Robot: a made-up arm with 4 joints.
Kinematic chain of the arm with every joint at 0, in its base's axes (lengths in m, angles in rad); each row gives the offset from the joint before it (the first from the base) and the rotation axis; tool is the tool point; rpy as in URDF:
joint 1: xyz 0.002 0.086 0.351 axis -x
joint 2: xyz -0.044 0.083 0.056 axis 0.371 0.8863 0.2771
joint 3: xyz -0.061 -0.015 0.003 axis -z
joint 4: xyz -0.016 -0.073 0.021 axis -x
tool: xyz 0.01 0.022 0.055 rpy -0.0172 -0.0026 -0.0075
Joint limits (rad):
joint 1: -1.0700..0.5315
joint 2: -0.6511..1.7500
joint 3: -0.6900..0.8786
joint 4: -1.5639..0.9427
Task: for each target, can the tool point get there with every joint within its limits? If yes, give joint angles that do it. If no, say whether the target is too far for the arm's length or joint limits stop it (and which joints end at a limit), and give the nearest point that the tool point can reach.
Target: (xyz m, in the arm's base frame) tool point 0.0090 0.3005 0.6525
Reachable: no: too far | nearest point -0.0542 0.1520 0.5041 | short by 0.219 m
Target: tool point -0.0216 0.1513 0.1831
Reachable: no: joint limits stop it (at a limit: joint 1, joint 2, joint 4) | nearest point -0.0114 0.0836 0.3064 | short by 0.141 m
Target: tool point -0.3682 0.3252 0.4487
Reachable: no: too far | nearest point -0.2018 0.1690 0.4105 | short by 0.231 m
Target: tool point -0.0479 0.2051 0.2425
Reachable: no: joint limits stop it (at a limit: joint 2, joint 3, joint 4) | nearest point -0.0097 0.1132 0.3262 | short by 0.130 m
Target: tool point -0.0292 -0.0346 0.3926
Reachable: yes | joints -0.8531 0.6991 -0.1059 -0.7087
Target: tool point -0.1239 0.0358 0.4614
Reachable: yes | joints -0.8210 -0.1571 0.1645 0.4408
